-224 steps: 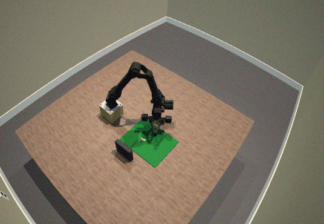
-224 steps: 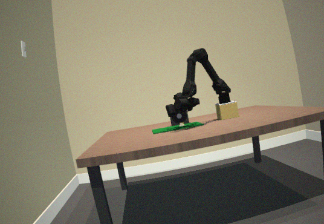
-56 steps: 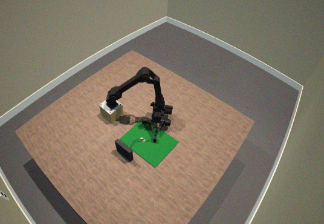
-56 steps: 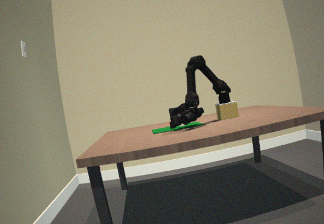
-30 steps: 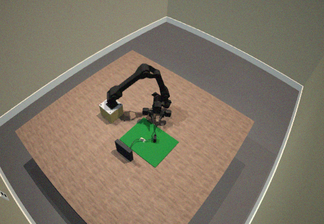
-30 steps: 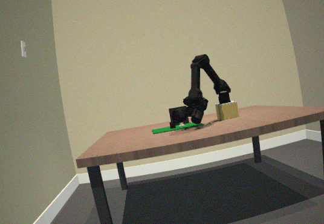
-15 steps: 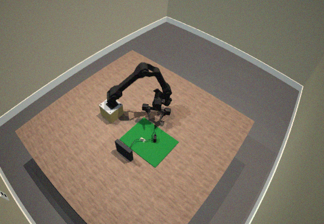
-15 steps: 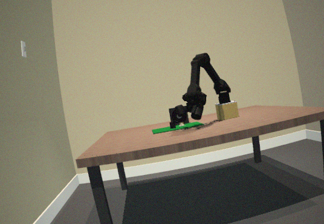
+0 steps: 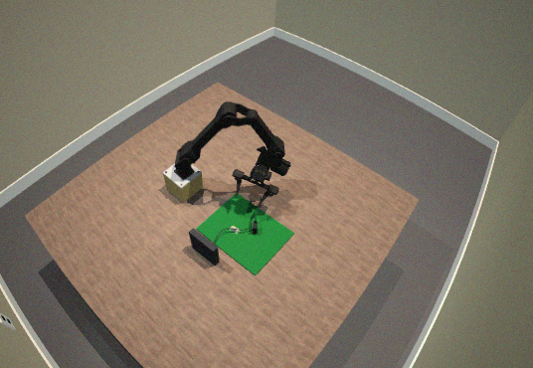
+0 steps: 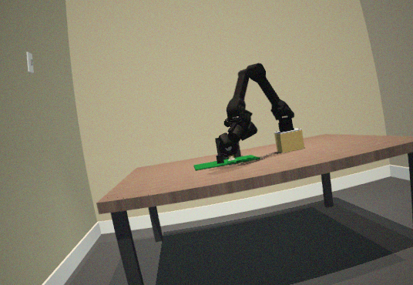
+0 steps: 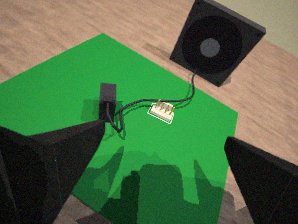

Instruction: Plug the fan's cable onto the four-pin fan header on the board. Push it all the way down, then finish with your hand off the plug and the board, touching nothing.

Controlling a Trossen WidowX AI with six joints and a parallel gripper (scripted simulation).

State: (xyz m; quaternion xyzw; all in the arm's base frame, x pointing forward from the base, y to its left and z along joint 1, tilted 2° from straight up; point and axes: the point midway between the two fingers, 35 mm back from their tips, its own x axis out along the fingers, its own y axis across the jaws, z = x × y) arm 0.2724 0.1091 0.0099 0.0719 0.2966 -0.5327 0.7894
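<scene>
Now: the dark plug 8 cm ahead of my gripper tip, 3 cm to the right of it and 6 cm below it. From my gripper tip the other things lie so: white four-pin header: 2 cm ahead, 8 cm to the right, 9 cm below; green board: 5 cm ahead, 6 cm to the right, 10 cm below; black fan: 2 cm ahead, 24 cm to the right, 3 cm below.
</scene>
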